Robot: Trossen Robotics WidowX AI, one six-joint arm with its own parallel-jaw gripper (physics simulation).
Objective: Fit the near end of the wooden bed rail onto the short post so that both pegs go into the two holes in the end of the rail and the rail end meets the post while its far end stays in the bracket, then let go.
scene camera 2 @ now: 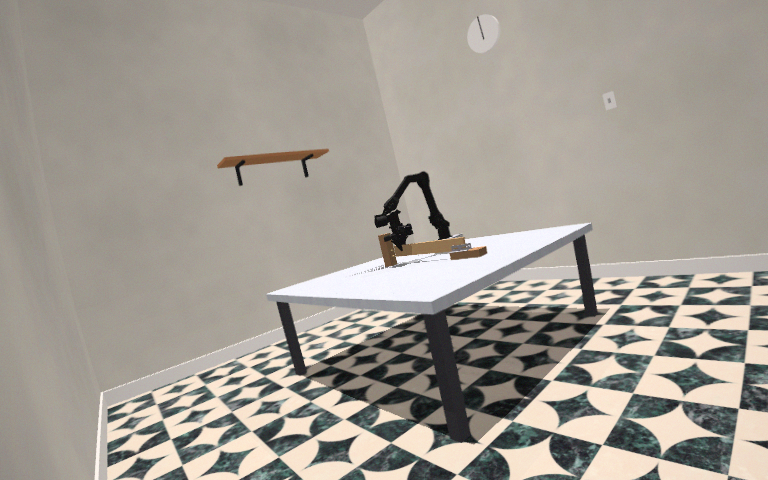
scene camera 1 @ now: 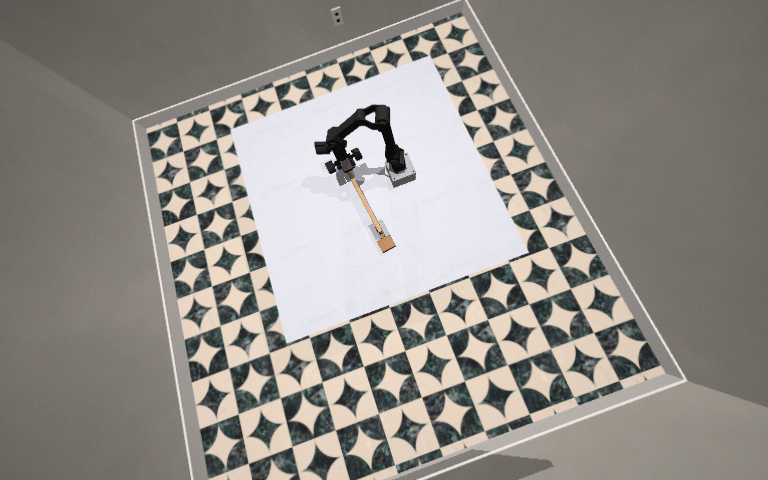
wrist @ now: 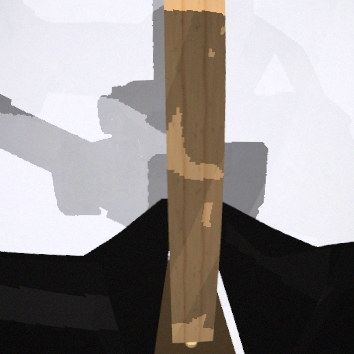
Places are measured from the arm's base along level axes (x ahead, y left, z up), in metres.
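Where they show: gripper, fingertip midpoint: (scene camera 2: 403, 250) (wrist: 187, 206); arm's base at its link origin: (scene camera 2: 445, 238) (scene camera 1: 398, 165).
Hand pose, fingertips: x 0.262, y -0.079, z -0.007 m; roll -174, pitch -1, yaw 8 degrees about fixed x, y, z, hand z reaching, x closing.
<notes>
Things, the pixels of their top centre, and the offset from my fingertips. "spot": a spot on its surface instead. Level surfaces: height alone.
- wooden bed rail at its top centre: (scene camera 2: 426, 240) (scene camera 1: 360, 193) 0.023 m back, 0.165 m left, 0.034 m up
- short post at a spot on its surface: (scene camera 2: 387, 253) spot: 0.040 m ahead, 0.089 m right, 0.001 m up
- rounded peg tip at a spot on its surface: (wrist: 191, 344) spot: 0.013 m ahead, 0.081 m right, 0.015 m up
- brown post at a spot on its surface: (wrist: 226, 335) spot: 0.036 m ahead, 0.081 m right, 0.010 m up
- orange-brown block at its top centre: (scene camera 2: 467, 249) (scene camera 1: 381, 235) 0.054 m back, 0.391 m left, 0.037 m down
- white table at its surface level: 0.072 m down
The wooden bed rail (scene camera 1: 365, 203) (scene camera 2: 433, 246) (wrist: 195, 90) runs from my gripper to the grey bracket (scene camera 2: 461, 246) by the far block, where its far end sits; the exact seating is too small to tell. My gripper (scene camera 1: 348, 168) (scene camera 2: 400, 245) (wrist: 187, 206) is shut on the rail close to its near end. The short post (scene camera 2: 387, 253) stands upright beside that end. In the wrist view, a rounded peg tip (wrist: 191, 344) shows at the rail's end, against the brown post (wrist: 226, 335). The holes are hidden, and whether the rail end meets the post cannot be told.
An orange-brown block (scene camera 1: 386, 243) (scene camera 2: 468, 253) lies at the rail's far end. The arm's base (scene camera 1: 401, 172) stands on the white table (scene camera 1: 453, 226) (scene camera 2: 351, 288), to the right of the gripper in the first scene view. Shadows fall across the table around the rail.
</notes>
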